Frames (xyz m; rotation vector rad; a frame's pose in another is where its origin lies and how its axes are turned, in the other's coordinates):
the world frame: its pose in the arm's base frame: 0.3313 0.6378 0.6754 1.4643 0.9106 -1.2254
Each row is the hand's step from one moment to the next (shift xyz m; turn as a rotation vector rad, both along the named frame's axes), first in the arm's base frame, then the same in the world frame.
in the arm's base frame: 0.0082 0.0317 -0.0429 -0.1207 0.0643 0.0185
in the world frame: 0.0423 -0.0089 -0.0324 -0.0461 -0.1257 -0.0335
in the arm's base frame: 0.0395 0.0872 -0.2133 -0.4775 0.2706 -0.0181
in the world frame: 0.2129 -0.0288 -0.0923 -0.0939 -0.5205 -0.1476
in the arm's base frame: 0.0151 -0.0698 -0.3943 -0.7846 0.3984 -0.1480
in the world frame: 0.3914 -0.0534 0.0675 -0.0368 -0.8696 -0.1967
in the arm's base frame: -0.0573 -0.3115 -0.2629 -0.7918 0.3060 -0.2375
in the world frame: 0.2583 -0.0367 0.3184 0.0531 -0.8736 -0.1045
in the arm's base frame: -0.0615 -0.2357 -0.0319 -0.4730 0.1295 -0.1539
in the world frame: 0.0285 -0.0093 0.2438 0.0458 -0.5118 -0.0106
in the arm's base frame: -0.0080 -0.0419 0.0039 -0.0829 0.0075 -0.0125
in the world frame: -0.0037 0.0032 0.0426 -0.0055 -0.0830 0.0128
